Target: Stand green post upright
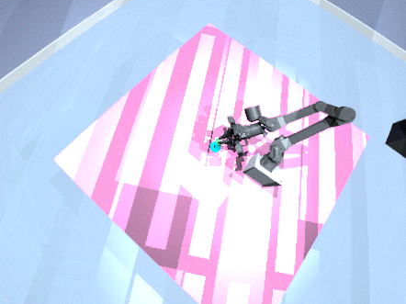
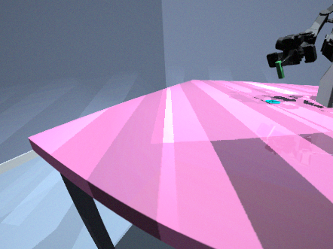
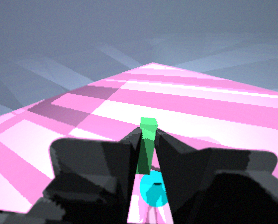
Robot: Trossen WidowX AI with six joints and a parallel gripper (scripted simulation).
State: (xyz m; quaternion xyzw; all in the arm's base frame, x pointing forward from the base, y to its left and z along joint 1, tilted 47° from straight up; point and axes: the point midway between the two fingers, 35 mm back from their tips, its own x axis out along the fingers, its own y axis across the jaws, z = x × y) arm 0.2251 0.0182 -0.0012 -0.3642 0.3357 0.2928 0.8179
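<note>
Now: the cyan circle 15 cm below my gripper tip and 1 cm to the right of it. The rest, counted from my gripper tip: green post 2 cm below, 1 cm behind.
</note>
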